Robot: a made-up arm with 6 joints.
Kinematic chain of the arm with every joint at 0, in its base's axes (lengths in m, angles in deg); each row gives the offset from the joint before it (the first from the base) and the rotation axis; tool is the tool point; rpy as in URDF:
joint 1: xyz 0 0 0.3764 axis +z
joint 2: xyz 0 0 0 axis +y
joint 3: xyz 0.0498 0 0.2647 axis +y
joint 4: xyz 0.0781 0 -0.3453 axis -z
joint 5: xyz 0 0 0 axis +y
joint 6: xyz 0.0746 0 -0.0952 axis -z
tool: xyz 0 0 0 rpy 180 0 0
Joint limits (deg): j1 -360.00..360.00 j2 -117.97..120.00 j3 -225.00..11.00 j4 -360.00..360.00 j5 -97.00..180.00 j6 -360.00..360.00
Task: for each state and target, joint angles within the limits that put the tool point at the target. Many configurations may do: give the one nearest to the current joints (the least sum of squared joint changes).
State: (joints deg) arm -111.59 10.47 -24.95 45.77 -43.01 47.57
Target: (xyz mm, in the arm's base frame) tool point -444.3 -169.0 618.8
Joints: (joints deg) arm -149.48 2.24 -65.79 43.00 -37.87 47.57
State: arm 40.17 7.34 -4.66 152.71 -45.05 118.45
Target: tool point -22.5 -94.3 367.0
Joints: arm 46.12 48.71 11.00 156.03 -51.47 118.45
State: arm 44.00 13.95 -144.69 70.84 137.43 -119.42
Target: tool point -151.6 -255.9 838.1
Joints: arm 77.74 -33.15 -175.88 75.23 164.75 -119.42
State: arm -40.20 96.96 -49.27 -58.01 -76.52 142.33
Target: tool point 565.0 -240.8 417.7
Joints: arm -30.76 52.81 -104.39 -42.84 -55.76 142.33
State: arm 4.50 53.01 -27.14 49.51 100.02 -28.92
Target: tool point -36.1 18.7 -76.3
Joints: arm 16.75 98.62 -54.82 42.49 58.36 -28.92
